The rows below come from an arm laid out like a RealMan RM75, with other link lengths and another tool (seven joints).
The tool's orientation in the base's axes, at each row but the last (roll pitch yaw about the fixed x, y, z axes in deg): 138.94, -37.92, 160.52; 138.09, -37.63, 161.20; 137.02, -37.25, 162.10; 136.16, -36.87, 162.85; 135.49, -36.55, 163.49; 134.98, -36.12, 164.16; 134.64, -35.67, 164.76; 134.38, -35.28, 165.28
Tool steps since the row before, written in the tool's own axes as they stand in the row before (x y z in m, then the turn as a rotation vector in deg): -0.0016, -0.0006, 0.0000, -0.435, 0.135, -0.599; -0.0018, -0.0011, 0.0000, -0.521, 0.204, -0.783; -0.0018, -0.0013, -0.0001, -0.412, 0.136, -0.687; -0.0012, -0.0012, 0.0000, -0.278, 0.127, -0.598; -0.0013, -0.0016, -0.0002, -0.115, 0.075, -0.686; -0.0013, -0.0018, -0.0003, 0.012, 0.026, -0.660; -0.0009, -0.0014, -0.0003, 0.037, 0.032, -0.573; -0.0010, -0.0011, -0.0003, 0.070, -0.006, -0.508
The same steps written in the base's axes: 0.0008, -0.0008, -0.0013, 0.539, -0.500, 0.159; 0.0007, -0.0011, -0.0017, 0.687, -0.626, 0.251; 0.0006, -0.0013, -0.0017, 0.542, -0.563, 0.224; 0.0002, -0.0010, -0.0014, 0.415, -0.466, 0.249; 0.0001, -0.0014, -0.0016, 0.276, -0.528, 0.367; 0.0000, -0.0015, -0.0016, 0.143, -0.507, 0.399; -0.0001, -0.0012, -0.0012, 0.109, -0.429, 0.367; 0.0002, -0.0011, -0.0010, 0.047, -0.392, 0.327
